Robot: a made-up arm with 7 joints. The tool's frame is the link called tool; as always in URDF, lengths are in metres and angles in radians. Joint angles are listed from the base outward.
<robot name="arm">
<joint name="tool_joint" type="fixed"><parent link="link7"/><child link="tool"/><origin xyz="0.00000 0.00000 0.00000" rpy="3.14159 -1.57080 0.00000"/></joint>
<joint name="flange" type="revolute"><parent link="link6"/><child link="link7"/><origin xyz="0.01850 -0.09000 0.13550" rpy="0.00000 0.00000 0.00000"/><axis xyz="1 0 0"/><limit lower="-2.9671" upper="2.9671"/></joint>
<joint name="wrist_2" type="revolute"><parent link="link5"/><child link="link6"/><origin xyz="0.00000 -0.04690 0.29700" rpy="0.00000 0.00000 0.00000"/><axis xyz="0 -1 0"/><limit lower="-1.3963" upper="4.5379"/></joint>
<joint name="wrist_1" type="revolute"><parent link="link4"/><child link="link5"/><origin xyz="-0.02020 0.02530 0.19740" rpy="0.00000 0.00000 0.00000"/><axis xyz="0 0 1"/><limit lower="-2.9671" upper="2.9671"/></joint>
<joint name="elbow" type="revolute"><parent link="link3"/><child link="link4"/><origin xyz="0.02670 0.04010 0.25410" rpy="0.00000 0.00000 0.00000"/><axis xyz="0 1 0"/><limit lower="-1.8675" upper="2.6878"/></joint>
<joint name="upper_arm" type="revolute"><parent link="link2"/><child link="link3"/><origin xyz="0.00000 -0.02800 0.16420" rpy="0.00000 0.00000 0.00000"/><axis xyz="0 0 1"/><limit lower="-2.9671" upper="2.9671"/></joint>
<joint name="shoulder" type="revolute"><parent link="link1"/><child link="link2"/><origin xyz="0.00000 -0.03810 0.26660" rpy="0.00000 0.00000 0.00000"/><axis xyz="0 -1 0"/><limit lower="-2.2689" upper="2.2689"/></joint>
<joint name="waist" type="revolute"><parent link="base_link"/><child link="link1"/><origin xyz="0.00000 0.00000 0.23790" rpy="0.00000 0.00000 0.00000"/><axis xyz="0 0 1"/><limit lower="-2.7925" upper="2.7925"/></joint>
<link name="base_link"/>
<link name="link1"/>
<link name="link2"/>
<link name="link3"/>
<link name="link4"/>
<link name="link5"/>
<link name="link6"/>
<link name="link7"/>
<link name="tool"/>
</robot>
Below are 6 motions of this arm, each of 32 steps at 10 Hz.
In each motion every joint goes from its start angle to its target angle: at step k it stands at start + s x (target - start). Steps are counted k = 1, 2, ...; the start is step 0. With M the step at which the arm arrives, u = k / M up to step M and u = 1 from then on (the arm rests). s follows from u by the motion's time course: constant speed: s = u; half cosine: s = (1 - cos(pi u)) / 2; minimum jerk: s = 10 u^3 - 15 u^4 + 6 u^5.
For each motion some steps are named. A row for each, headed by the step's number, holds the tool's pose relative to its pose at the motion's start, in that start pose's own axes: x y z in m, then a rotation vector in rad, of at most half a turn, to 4 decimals.
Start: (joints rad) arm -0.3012 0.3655 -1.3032 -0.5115 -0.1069 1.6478 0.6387
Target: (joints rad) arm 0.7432 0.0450 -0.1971 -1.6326 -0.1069 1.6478 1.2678
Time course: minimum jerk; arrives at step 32
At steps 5, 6, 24, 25, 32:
5: 0.0104 0.0130 -0.0091 -0.0153 0.0332 0.0730
6: 0.0169 0.0220 -0.0154 -0.0257 0.0552 0.1190
24: -0.1188 0.3337 -0.7091 -0.9552 1.5041 1.3327
25: -0.1327 0.3201 -0.7388 -1.0042 1.5629 1.3305
32: -0.1633 0.2779 -0.8069 -1.1272 1.7020 1.3077

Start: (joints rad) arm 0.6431 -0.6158 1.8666 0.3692 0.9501 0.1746 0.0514
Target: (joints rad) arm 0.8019 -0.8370 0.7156 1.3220 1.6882 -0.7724 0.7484
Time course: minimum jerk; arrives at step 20
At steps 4, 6, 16, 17, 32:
4: -0.0049 0.0494 0.0034 -0.0204 -0.0563 0.1058
6: -0.0220 0.1414 0.0003 -0.0490 -0.1459 0.3059
16: -0.4320 0.6230 -0.2632 0.2604 -0.3694 1.7311
17: -0.4540 0.6292 -0.2764 0.2933 -0.3645 1.7725
32: -0.4727 0.6336 -0.2875 0.3221 -0.3595 1.8060

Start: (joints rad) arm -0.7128 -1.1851 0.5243 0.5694 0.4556 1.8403 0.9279
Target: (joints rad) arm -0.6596 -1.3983 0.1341 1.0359 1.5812 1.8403 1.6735
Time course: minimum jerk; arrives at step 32
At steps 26, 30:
26: 0.0961 0.4614 -0.2515 -0.3997 0.8647 1.2277
30: 0.0996 0.4753 -0.2709 -0.3855 0.9296 1.2764

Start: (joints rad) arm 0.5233 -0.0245 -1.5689 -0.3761 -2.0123 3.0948 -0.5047
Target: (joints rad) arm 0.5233 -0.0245 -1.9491 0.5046 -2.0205 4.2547 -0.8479
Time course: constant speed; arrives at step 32
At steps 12, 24, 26, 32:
12: 0.0328 -0.1163 0.0206 -0.2434 0.5543 0.1848
24: 0.0794 -0.2509 0.0237 -0.6173 0.9320 0.4609
26: 0.0905 -0.2748 0.0222 -0.6901 0.9721 0.5150
32: 0.1316 -0.3472 0.0131 -0.9216 1.0453 0.6877

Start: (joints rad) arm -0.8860 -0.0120 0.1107 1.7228 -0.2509 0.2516 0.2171
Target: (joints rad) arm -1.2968 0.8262 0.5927 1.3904 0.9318 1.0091 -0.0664
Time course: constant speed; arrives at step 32
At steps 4, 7, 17, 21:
4: -0.0390 0.0195 -0.0910 0.1635 0.2103 0.0213
7: -0.0769 0.0305 -0.1561 0.2749 0.3727 0.0299
17: -0.2450 0.0325 -0.3391 0.5868 0.9176 0.0097
21: -0.3234 0.0143 -0.3927 0.6914 1.1256 -0.0204

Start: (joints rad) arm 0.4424 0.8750 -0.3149 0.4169 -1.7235 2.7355 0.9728
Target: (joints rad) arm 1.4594 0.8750 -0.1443 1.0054 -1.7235 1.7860 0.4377
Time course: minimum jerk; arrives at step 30
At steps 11, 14, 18, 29, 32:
11: -0.1399 0.0053 -0.0593 -0.3037 -0.0708 0.1950
14: -0.2309 -0.0128 -0.0857 -0.4553 -0.1478 0.3434
18: -0.3443 -0.0617 -0.1003 -0.5828 -0.2726 0.5659
29: -0.4524 -0.1500 -0.0804 -0.5956 -0.4209 0.8579
32: -0.4525 -0.1501 -0.0803 -0.5956 -0.4210 0.8582

